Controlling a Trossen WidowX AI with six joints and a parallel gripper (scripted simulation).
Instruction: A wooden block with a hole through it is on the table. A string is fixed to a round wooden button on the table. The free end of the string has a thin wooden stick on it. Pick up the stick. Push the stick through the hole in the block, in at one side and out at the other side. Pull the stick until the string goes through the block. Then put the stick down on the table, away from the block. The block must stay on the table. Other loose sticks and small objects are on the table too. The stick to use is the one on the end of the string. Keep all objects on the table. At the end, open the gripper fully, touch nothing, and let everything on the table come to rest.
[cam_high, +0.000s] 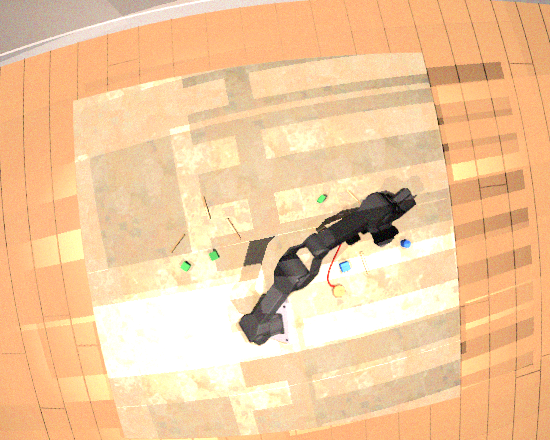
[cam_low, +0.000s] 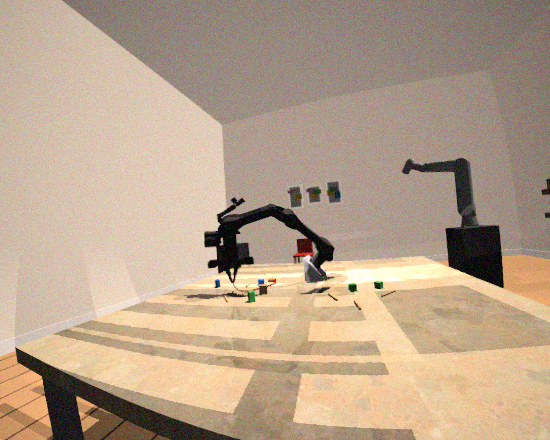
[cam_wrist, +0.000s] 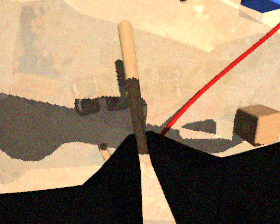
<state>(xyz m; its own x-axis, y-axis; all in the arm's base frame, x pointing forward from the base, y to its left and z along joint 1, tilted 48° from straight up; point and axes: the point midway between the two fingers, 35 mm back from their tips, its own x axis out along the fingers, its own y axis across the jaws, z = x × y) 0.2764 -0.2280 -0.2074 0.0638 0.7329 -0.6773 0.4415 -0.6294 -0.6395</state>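
My gripper tip is 120 mm to the right of the wooden block, 30 mm past it and 30 mm above it. Round my gripper tip: blue cube (140 mm behind, 70 mm to the left, 30 mm below); then blue cylinder (140 mm to the right, 100 mm behind, 30 mm below); then thin wooden stick (10 mm to the right, 10 mm behind).
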